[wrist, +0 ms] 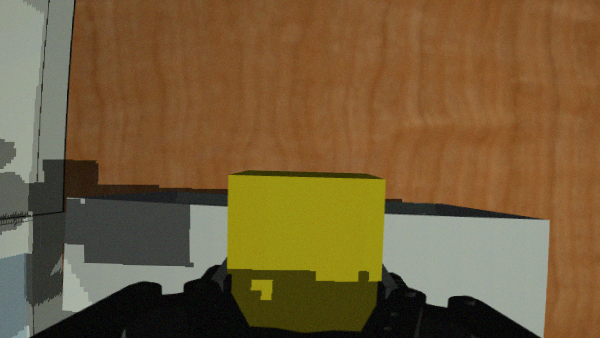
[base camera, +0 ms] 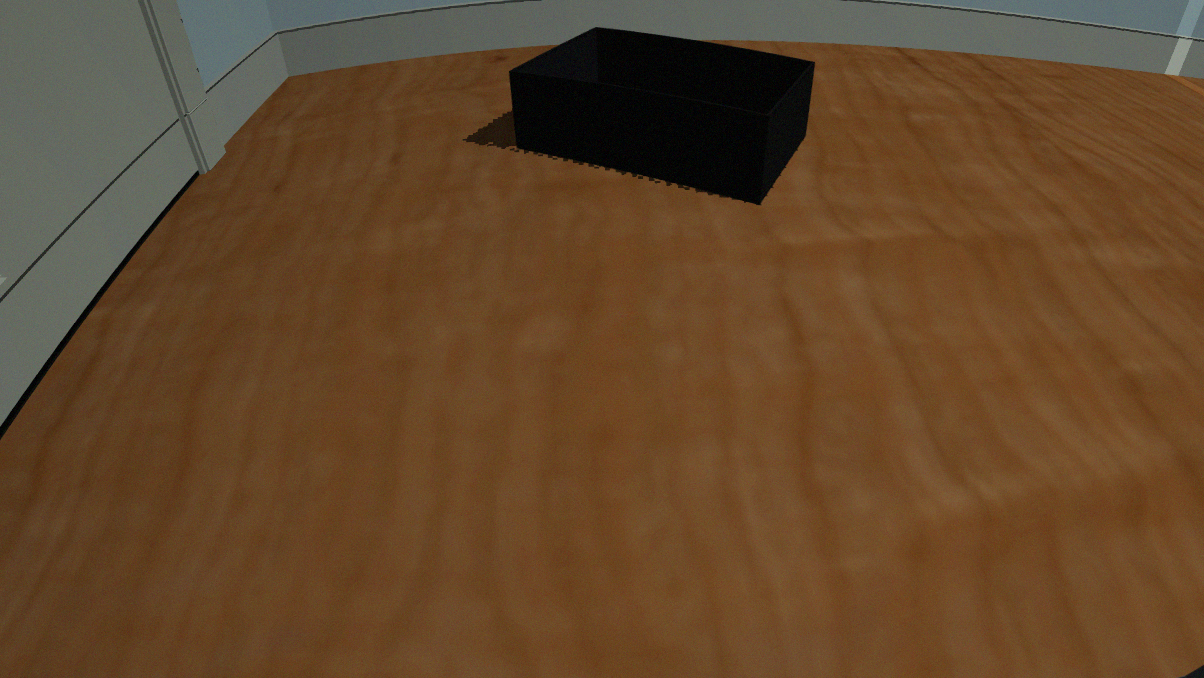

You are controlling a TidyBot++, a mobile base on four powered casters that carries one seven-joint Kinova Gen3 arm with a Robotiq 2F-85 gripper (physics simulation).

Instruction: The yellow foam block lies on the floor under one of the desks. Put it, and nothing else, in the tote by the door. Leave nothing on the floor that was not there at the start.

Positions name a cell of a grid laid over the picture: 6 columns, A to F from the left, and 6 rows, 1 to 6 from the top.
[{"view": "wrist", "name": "gripper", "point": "D5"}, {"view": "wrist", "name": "yellow foam block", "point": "D5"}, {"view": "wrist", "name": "door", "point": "A1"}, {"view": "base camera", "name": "black tote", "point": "D2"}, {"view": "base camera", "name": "door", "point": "A2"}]
